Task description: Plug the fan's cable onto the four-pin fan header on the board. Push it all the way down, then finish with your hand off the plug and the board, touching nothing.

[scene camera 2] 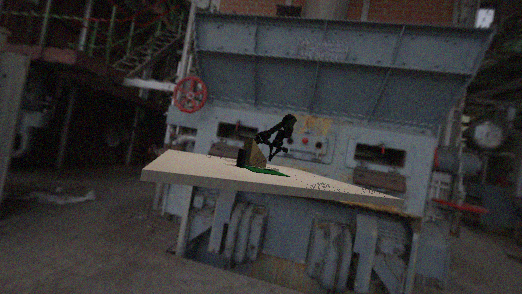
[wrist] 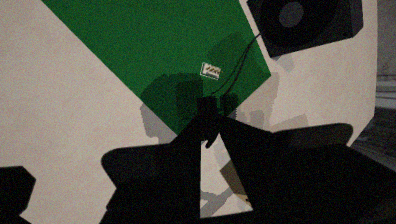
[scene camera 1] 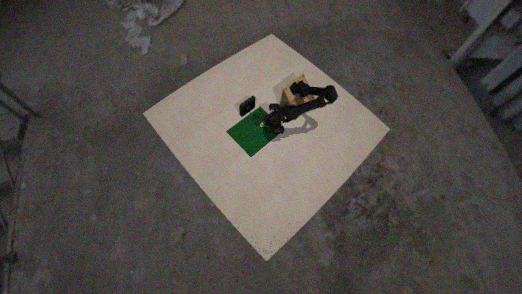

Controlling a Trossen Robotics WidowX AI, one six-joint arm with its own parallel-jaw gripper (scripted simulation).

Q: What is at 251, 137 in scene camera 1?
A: A green board.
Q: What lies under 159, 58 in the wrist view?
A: A green board.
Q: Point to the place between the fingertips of the gripper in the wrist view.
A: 207, 119
